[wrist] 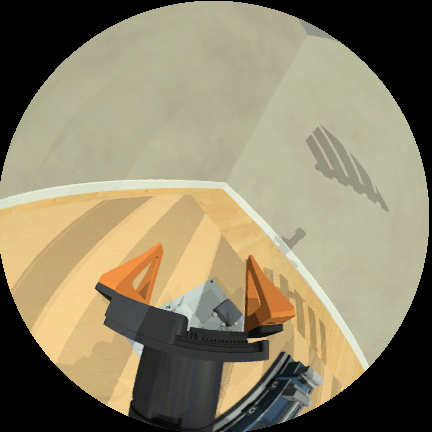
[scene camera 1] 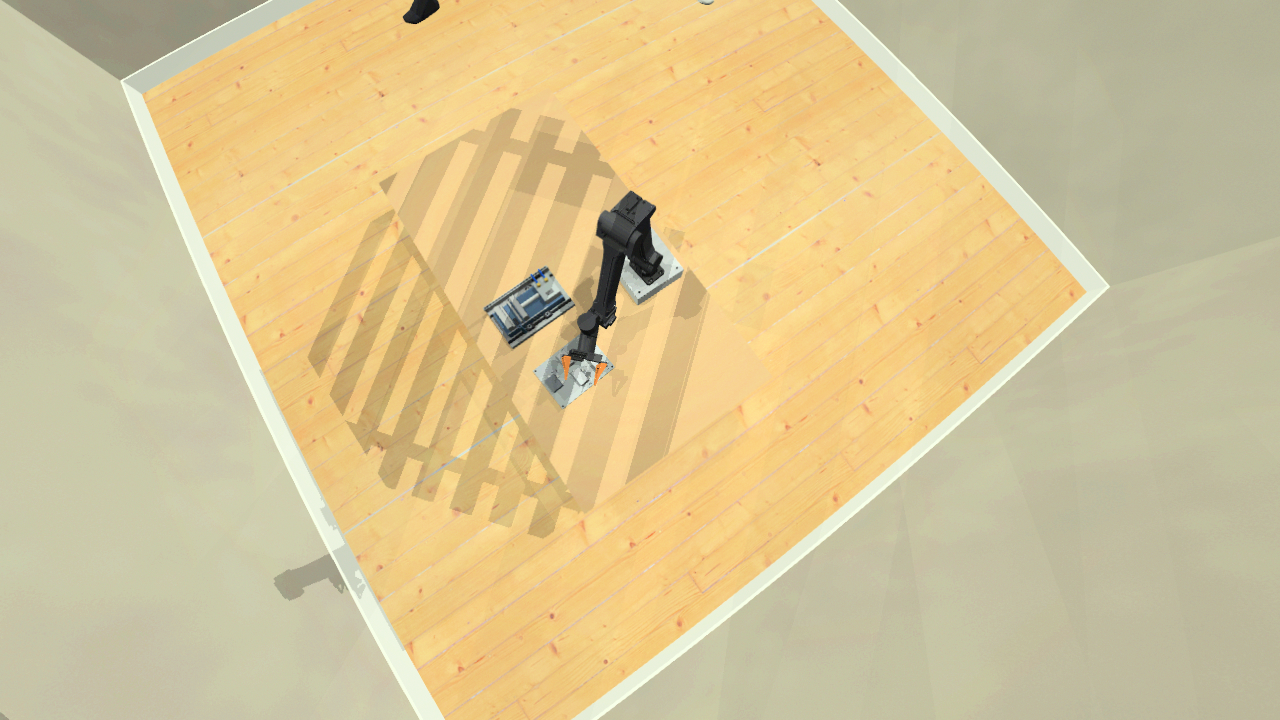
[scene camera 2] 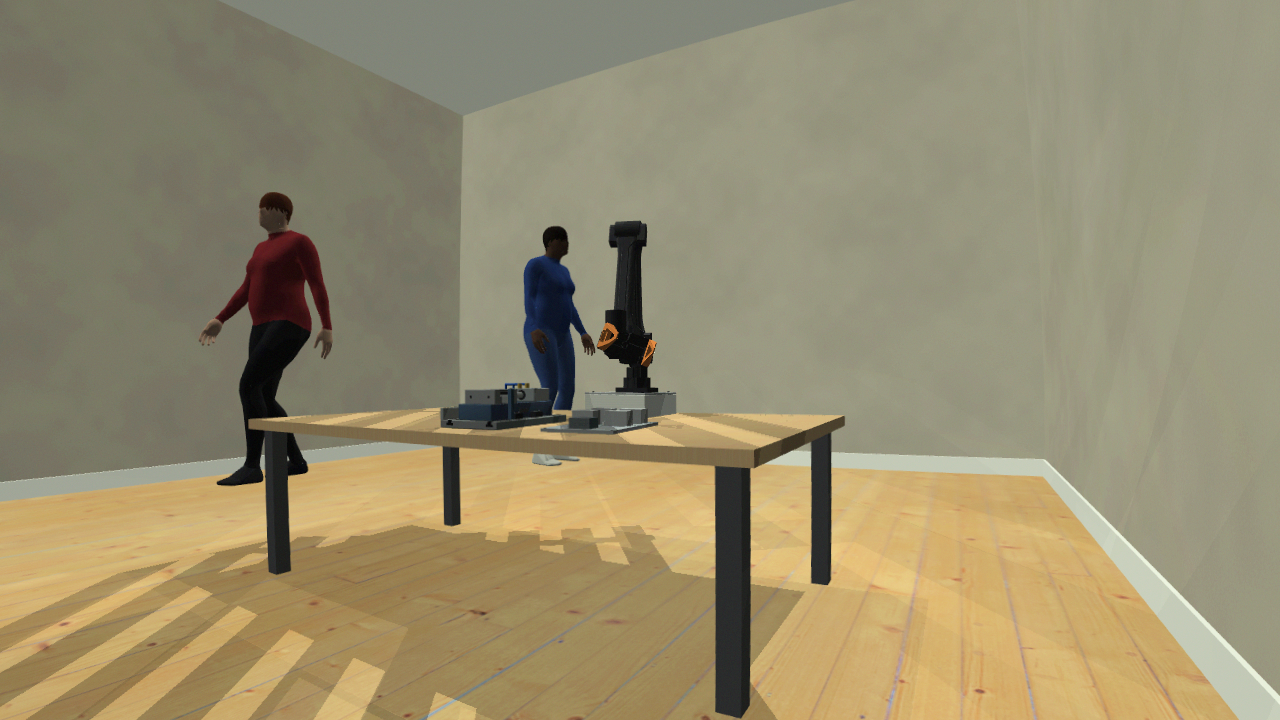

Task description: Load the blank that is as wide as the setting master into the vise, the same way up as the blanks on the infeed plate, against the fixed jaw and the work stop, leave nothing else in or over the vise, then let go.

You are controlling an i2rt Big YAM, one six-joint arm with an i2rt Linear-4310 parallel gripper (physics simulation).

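Seen in the pictures: gripper, fingertip midpoint: [wrist: 203, 253] [scene camera 1: 580, 382] [scene camera 2: 635, 343]; arm's base, link origin: [scene camera 1: 646, 268] [scene camera 2: 636, 392].
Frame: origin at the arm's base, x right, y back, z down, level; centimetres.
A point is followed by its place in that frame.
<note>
My gripper [scene camera 1: 581, 377] @(y -47.0, x -20.2, z -13.0 cm) [scene camera 2: 629, 344] @(y -47.0, x -20.2, z -13.0 cm) [wrist: 203, 253] @(y -47.0, x -20.2, z -13.0 cm) is open, its two orange fingers spread wide with nothing between them. It hangs above the infeed plate [scene camera 1: 564, 400] @(y -56.7, x -17.9, z 6.6 cm) [scene camera 2: 617, 429] @(y -56.5, x -19.6, z 6.6 cm) [wrist: 212, 286] @(y -57.7, x -17.8, z 6.6 cm), a light grey plate with blocks on it. A dark grey block [scene camera 1: 554, 383] @(y -55.3, x -10.9, z 4.2 cm) [scene camera 2: 583, 421] @(y -57.6, x -11.6, z 4.9 cm) [wrist: 227, 312] @(y -54.7, x -10.7, z 4.2 cm) sits near one corner. Light grey blocks [scene camera 2: 617, 417] @(y -48.0, x -15.7, z 4.6 cm) stand beside it; the gripper partly hides them in scene camera 1 and the wrist view. Which block matches the setting master in width I cannot tell. The vise [scene camera 1: 534, 301] @(y -41.2, x 18.4, z 1.4 cm) [scene camera 2: 478, 411] @(y -57.0, x 18.5, z 3.2 cm) [wrist: 277, 405], blue with grey jaws, stands beside the plate.
The arm's pale base block [scene camera 1: 657, 286] @(y -1.6, x -8.2, z 0.1 cm) [scene camera 2: 666, 404] @(y 3.7, x -8.8, z 4.0 cm) stands behind the infeed plate on the wooden table [scene camera 2: 778, 431] @(y -44.1, x -53.1, z 7.5 cm). A small blue and yellow part [scene camera 1: 539, 275] @(y -33.0, x 27.1, z 4.2 cm) [scene camera 2: 516, 385] @(y -36.2, x 21.5, z -3.0 cm) rises at the vise. Two people, in red [scene camera 2: 279, 277] and blue [scene camera 2: 548, 291], stand beyond the table.
</note>
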